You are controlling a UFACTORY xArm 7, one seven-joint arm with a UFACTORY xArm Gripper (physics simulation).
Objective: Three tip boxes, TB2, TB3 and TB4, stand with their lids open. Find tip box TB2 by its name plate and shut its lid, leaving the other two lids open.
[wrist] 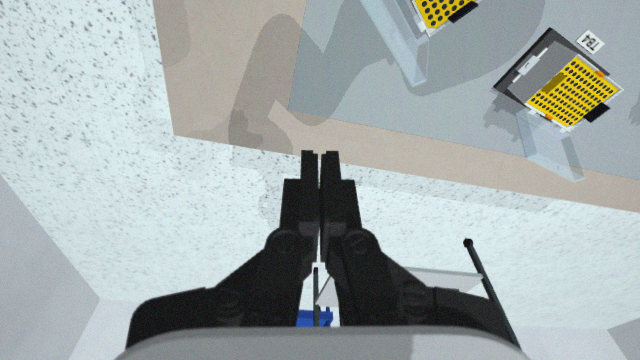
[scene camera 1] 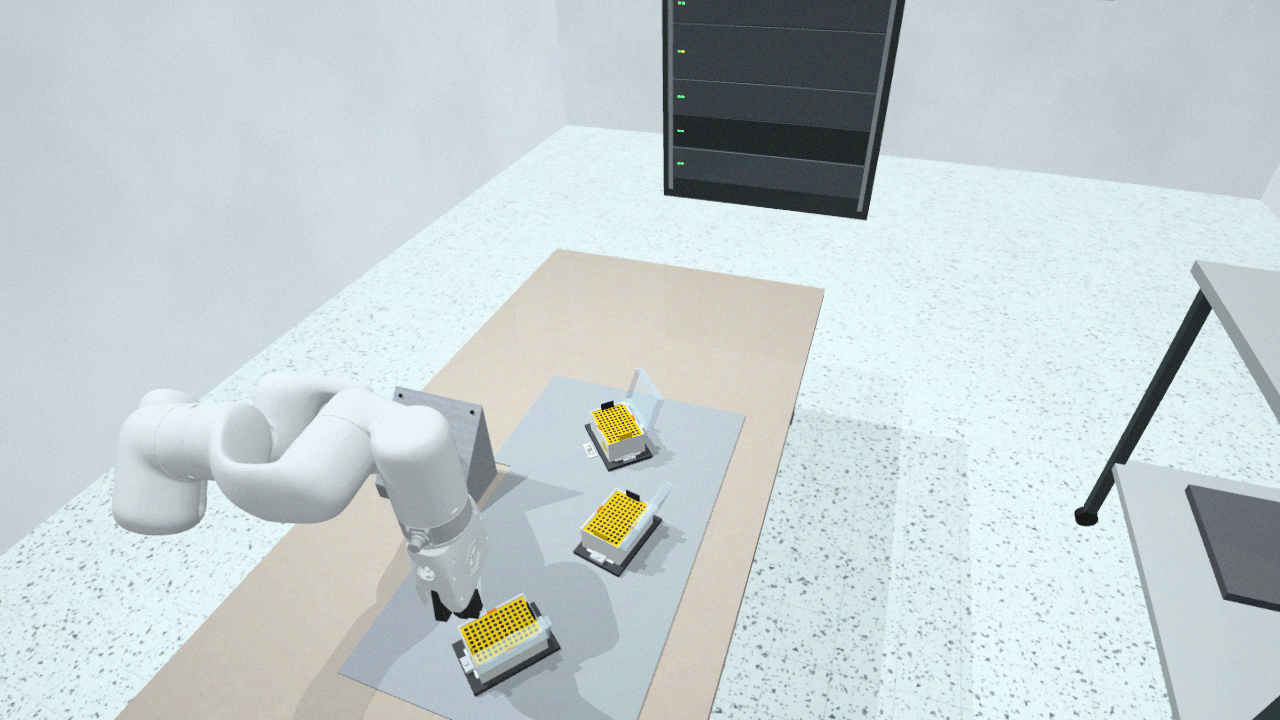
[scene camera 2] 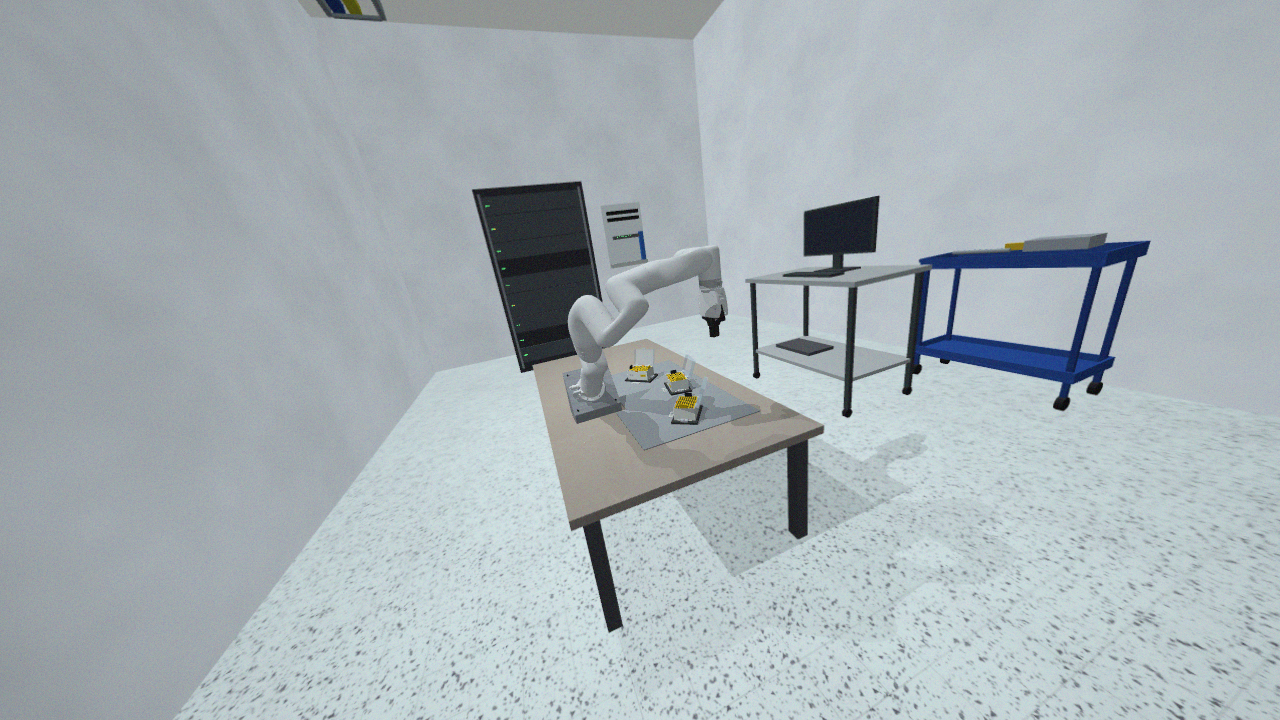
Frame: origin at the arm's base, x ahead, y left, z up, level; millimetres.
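Seen in the pictures: gripper, fingertip midpoint: [wrist: 318, 173] [scene camera 1: 469, 611] [scene camera 2: 714, 336]; arm's base, link origin: [scene camera 2: 590, 388].
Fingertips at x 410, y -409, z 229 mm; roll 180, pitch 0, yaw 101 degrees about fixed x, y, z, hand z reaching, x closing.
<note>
Offsets run from my fingertips to a thing's middle. "pt": to the spot under its first point. Level surfaces: height alone.
My gripper [scene camera 1: 458, 614] [scene camera 2: 713, 332] [wrist: 318, 173] is shut and empty, high above table level. The nearest tip box @(89 mm back, 135 mm left, 309 mm down) [scene camera 1: 503, 634] [scene camera 2: 686, 408] has a yellow rack; its clear lid [wrist: 400, 45] stands open. The middle box @(12 mm ahead, 411 mm left, 277 mm down) [scene camera 1: 615, 519] [scene camera 2: 677, 383] [wrist: 573, 93] has its clear lid @(77 mm ahead, 398 mm left, 237 mm down) [scene camera 1: 663, 497] [wrist: 529, 135] open. In the wrist view the name plate @(pt 55 mm back, 423 mm left, 340 mm down) [wrist: 590, 41] beside it reads TB4. The farthest box @(91 mm back, 659 mm left, 277 mm down) [scene camera 1: 617, 424] [scene camera 2: 640, 370] also has its lid @(pt 49 mm back, 721 mm left, 239 mm down) [scene camera 1: 643, 394] open; its name plate [scene camera 1: 588, 449] is too small to read. No plate reading TB2 is legible.
The boxes stand on a grey mat @(341 mm down) [scene camera 1: 554, 420] on the table @(345 mm down) [scene camera 1: 662, 304] [scene camera 2: 617, 474]. The arm's grey base block [scene camera 1: 478, 443] [scene camera 2: 594, 411] is beside the mat. A server rack [scene camera 1: 666, 107], a monitor cart [scene camera 2: 852, 358] and a blue trolley [scene camera 2: 1084, 308] stand beyond the table.
</note>
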